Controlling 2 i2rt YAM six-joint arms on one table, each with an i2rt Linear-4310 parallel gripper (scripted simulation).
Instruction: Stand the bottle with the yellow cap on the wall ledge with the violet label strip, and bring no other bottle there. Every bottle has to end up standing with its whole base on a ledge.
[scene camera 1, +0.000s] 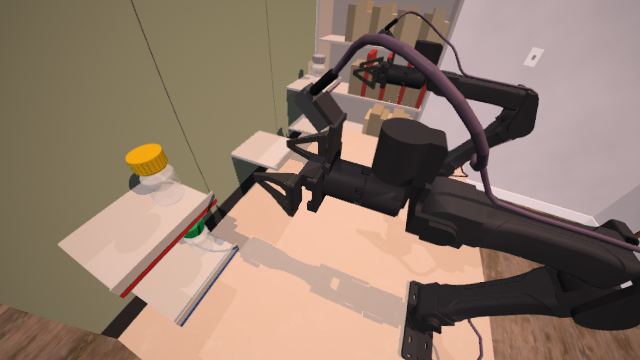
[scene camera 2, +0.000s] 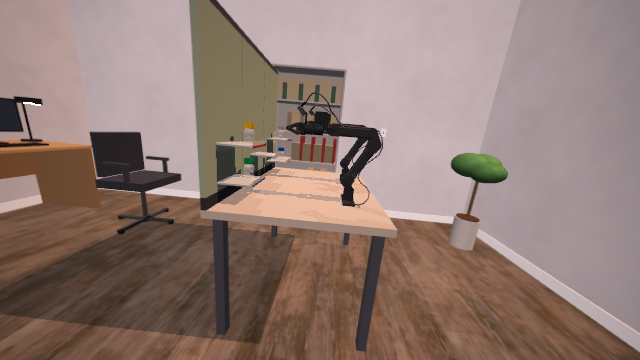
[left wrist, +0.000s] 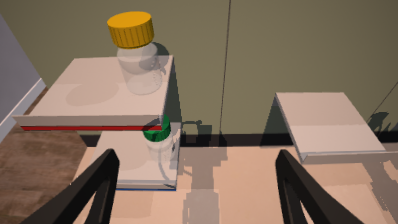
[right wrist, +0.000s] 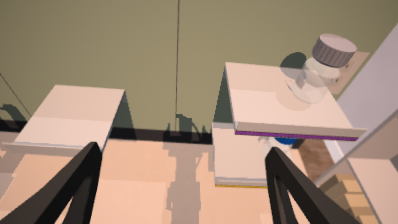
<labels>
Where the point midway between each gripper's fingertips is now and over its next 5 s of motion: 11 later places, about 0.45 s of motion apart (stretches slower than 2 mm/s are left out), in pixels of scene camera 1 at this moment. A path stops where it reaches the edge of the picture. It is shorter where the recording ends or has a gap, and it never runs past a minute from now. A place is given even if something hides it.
My left gripper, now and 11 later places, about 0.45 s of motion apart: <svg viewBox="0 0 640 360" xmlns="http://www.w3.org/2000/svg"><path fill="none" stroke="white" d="M271 158L242 163L230 160L204 164L178 180L170 175L167 174L156 160L149 160L143 159L129 137L125 131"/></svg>
My right gripper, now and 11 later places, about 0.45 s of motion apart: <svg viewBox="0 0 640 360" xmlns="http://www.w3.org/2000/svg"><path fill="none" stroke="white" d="M356 68L362 59L365 51L364 51L341 49L305 61L311 68L320 47L318 52L316 43L338 47L352 69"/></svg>
</labels>
